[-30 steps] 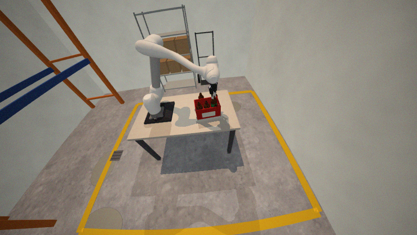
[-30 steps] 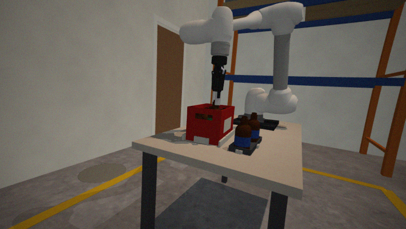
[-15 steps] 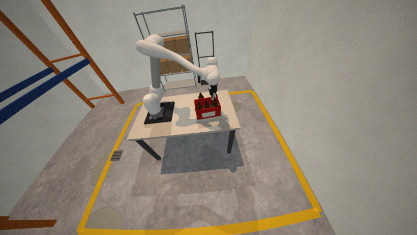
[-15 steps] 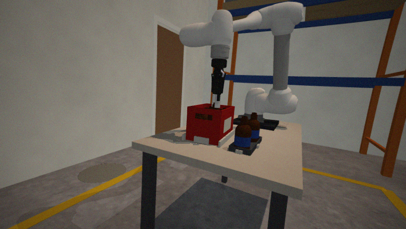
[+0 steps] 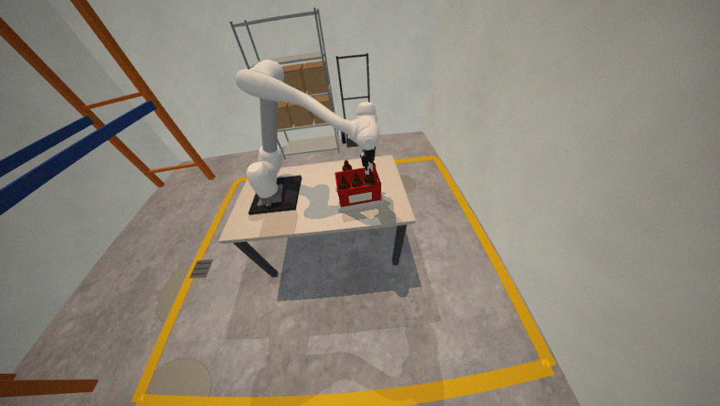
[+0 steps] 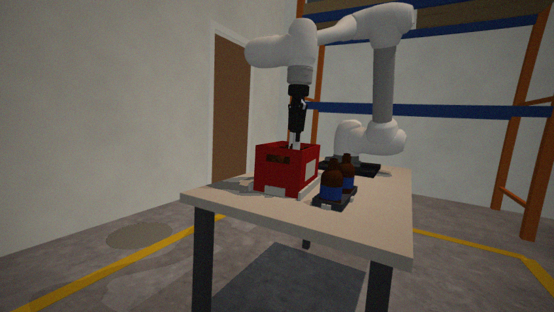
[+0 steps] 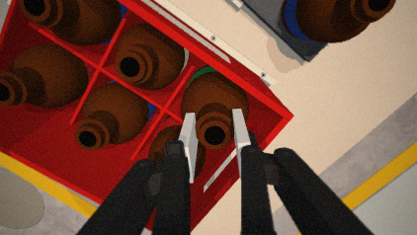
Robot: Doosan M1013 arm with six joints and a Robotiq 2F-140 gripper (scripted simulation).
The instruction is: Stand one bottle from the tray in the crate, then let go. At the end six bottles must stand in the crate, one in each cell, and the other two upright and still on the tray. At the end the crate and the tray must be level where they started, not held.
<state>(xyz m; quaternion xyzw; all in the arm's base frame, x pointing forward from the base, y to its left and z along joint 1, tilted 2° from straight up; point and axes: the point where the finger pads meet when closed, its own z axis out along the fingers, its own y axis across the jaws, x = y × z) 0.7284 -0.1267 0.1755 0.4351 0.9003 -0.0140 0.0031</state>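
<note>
The red crate lies 90 mm behind my hand, 40 mm to the right of it and 120 mm below it. From my hand the other things lie so: dark grey tray: 40 mm behind, 170 mm to the left, 190 mm below.
</note>
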